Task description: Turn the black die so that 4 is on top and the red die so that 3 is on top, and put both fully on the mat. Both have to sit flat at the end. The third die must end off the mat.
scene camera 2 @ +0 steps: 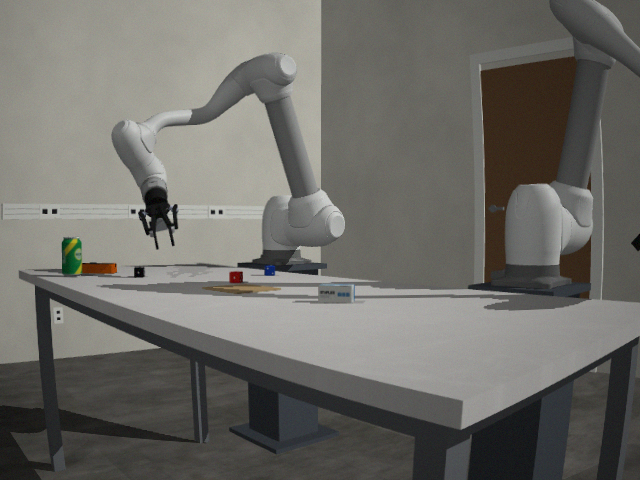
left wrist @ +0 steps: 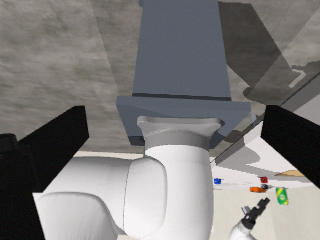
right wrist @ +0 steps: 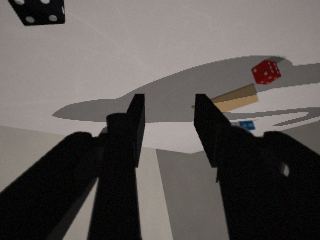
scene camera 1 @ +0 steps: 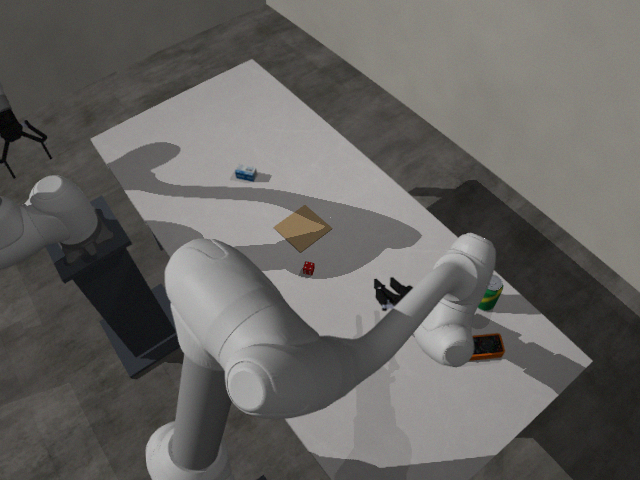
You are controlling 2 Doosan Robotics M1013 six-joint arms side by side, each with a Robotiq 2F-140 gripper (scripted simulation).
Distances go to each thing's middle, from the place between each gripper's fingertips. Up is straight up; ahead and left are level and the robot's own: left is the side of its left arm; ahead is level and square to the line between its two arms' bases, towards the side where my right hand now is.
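My right gripper [scene camera 2: 164,244] is 12 cm above the tan mat [scene camera 1: 302,228], 4 cm past it and 39 cm to the right of it.
From my left hand, that same tan mat is 12 cm below, 75 cm to the right and 69 cm ahead.
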